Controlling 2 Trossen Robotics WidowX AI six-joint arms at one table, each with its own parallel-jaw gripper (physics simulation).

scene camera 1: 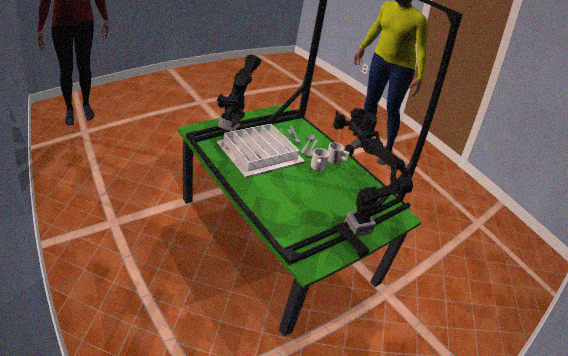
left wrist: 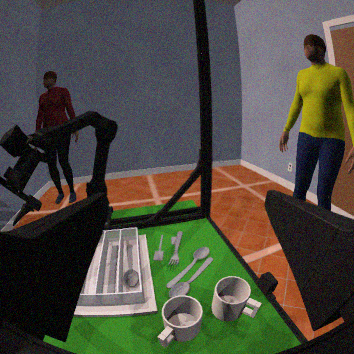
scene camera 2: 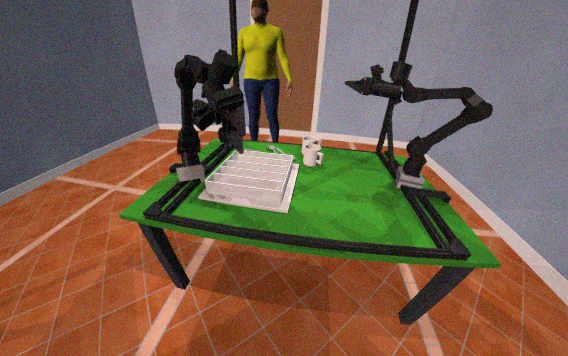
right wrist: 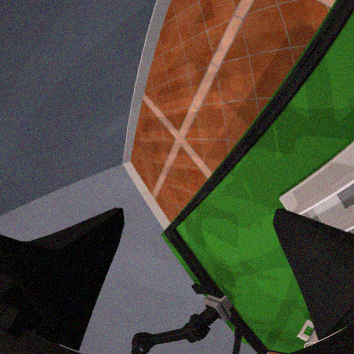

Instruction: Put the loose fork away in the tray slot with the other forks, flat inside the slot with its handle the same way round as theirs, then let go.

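Note:
The loose fork (left wrist: 174, 253) (scene camera 1: 293, 134) lies on the green table beside the white tray (left wrist: 112, 299) (scene camera 1: 272, 162) (scene camera 2: 245, 192). In the left wrist view its tines point down the picture and its handle up. The tray has several long slots; a spoon (left wrist: 131, 277) lies in the slot nearest the fork. Which slot holds the other forks cannot be told. My left gripper (left wrist: 188, 199) (scene camera 2: 350, 84) is open and empty, high above the table, away from the fork. My right gripper (right wrist: 201, 217) (scene camera 2: 241, 150) is open and empty near the tray's far left corner in scene camera 2.
A small flat-ended utensil (left wrist: 159, 254) lies between fork and tray. Two spoons (left wrist: 200, 254) (left wrist: 180, 288) lie on the fork's other side. Two white mugs (left wrist: 181, 320) (left wrist: 231, 297) stand close by the spoons. A black frame post (left wrist: 204, 110) rises at the table's edge.

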